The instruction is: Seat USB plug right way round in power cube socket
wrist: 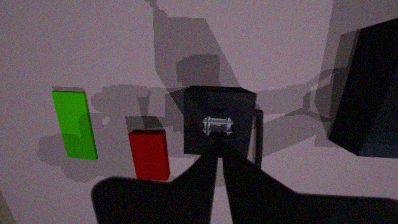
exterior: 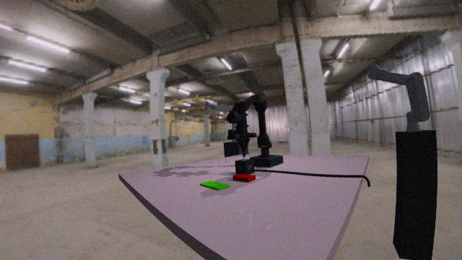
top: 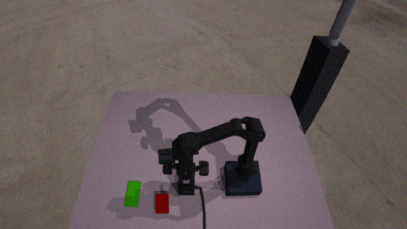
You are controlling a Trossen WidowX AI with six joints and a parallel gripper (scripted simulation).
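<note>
My gripper tip is 2 cm above the dark USB plug. Also, from my gripper tip: metal-rimmed socket (6 cm below); red pad (13 cm ahead, 7 cm to the left, 12 cm below); green pad (27 cm ahead, 12 cm below).
</note>
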